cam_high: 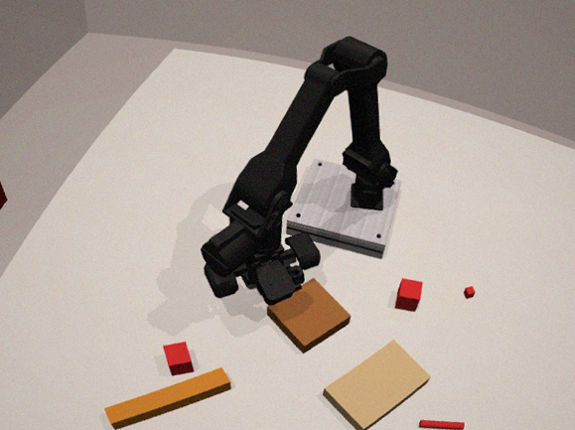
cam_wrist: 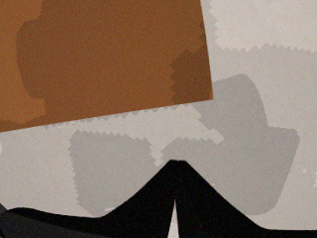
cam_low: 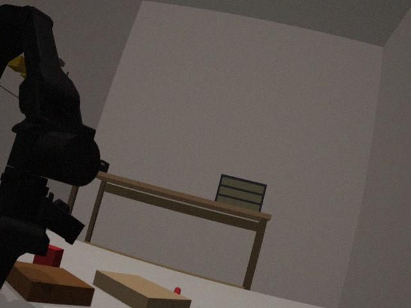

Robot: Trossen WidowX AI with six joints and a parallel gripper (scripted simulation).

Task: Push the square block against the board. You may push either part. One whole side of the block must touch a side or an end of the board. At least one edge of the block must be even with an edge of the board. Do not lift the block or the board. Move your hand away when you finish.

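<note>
The square brown block is 40 mm ahead of my gripper tip, 90 mm to the left of it and 10 mm above it. Round my gripper tip: tan slab: 180 mm ahead, 210 mm to the left, 10 mm above; thin red stick: 250 mm ahead, 330 mm to the left; long orange board: 250 mm ahead, 120 mm to the right, 10 mm above.
</note>
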